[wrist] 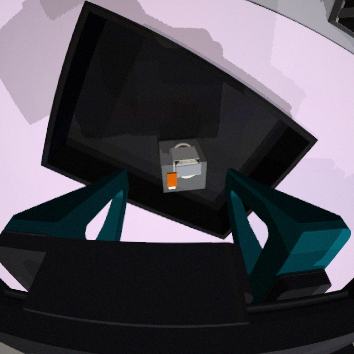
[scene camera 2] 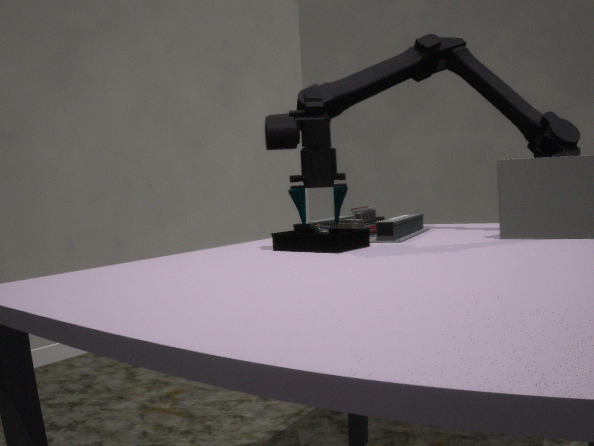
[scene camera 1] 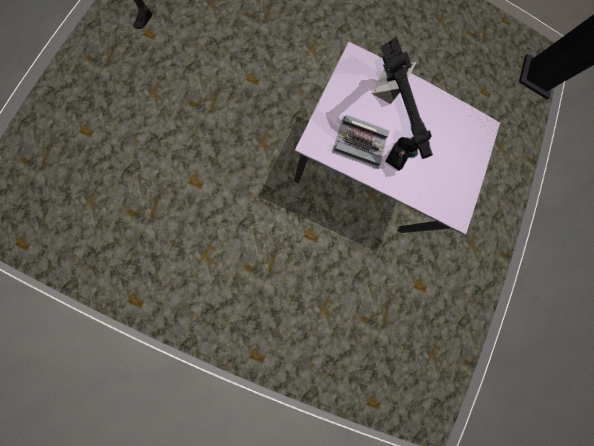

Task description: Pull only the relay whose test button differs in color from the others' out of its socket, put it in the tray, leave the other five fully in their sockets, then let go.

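Where they show: gripper, fingertip midpoint: (wrist: 176, 176) (scene camera 2: 320, 225) (scene camera 1: 403, 153); arm's base, origin of the base link: (scene camera 2: 562, 188).
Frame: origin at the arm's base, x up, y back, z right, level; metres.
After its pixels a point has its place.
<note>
A clear-cased relay with an orange test button (wrist: 184, 167) {x -0.053, y -0.455, z -0.228 m} is inside the black tray (scene camera 1: 398, 159) {x -0.097, y -0.482, z -0.238 m} (scene camera 2: 320, 243) {x -0.082, y -0.430, z -0.286 m} (wrist: 150, 100) {x -0.097, y -0.488, z -0.209 m}, near the tray wall closest to the wrist camera. My gripper (scene camera 2: 321, 223) {x -0.052, y -0.458, z -0.235 m} (wrist: 176, 176) {x -0.052, y -0.458, z -0.235 m} is open above the tray, with one teal finger on each side of the relay and a gap to both. In the second scene view the fingertips are just above the tray rim. The socket panel (scene camera 1: 361, 141) {x -0.065, y -0.503, z 0.039 m} stands beside the tray; its relays (scene camera 2: 365, 215) {x -0.048, y -0.473, z 0.012 m} are too small to count or to tell their button colors.
A grey, dark-topped duct (scene camera 2: 400, 227) {x -0.074, y -0.362, z -0.045 m} runs along the panel's side. The arm's base stands on a light grey block (scene camera 2: 545, 197) {x -0.016, y -0.034, z -0.057 m} on the lilac table (scene camera 1: 440, 170) {x -0.100, y -0.412, z -0.539 m}. A corner of the panel (wrist: 345, 15) shows at the wrist view's upper right.
</note>
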